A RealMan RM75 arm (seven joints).
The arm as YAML. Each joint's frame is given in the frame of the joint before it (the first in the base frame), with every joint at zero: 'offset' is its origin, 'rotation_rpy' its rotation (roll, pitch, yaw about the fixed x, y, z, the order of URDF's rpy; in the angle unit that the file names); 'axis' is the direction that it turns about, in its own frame. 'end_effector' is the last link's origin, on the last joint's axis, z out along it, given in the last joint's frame.
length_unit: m
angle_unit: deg
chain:
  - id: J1
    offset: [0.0, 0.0, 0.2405]
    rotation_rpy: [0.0, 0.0, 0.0]
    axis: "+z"
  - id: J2
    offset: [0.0, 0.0, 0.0]
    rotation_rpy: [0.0, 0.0, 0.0]
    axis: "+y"
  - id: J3
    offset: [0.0, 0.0, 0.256]
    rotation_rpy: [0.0, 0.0, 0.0]
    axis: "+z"
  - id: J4
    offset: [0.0, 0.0, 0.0]
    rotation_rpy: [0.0, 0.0, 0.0]
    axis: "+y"
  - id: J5
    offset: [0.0, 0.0, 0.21]
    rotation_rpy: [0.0, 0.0, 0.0]
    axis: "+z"
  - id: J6
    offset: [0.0, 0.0, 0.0]
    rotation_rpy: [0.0, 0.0, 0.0]
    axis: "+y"
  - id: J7
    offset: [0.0, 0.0, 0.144]
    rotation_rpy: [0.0, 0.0, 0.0]
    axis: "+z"
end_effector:
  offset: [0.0, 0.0, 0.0]
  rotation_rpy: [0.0, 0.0, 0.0]
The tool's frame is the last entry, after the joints.
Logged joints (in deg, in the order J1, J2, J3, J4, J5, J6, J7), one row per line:
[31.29, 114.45, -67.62, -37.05, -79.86, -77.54, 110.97]
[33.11, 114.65, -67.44, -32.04, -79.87, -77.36, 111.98]
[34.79, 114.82, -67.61, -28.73, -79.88, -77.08, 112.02]
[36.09, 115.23, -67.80, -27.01, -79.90, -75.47, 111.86]
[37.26, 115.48, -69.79, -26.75, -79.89, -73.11, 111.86]
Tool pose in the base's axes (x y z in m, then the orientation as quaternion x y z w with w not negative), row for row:
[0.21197, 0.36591, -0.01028, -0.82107, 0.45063, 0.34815, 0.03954]
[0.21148, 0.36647, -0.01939, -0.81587, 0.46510, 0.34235, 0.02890]
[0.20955, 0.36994, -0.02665, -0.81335, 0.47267, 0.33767, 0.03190]
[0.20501, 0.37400, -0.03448, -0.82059, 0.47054, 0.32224, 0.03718]
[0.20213, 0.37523, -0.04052, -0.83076, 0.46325, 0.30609, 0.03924]
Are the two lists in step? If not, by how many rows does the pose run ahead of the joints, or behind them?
The pose runs 1 row ahead of the joints: the pose in row i belongs to the joints in row i + 1.
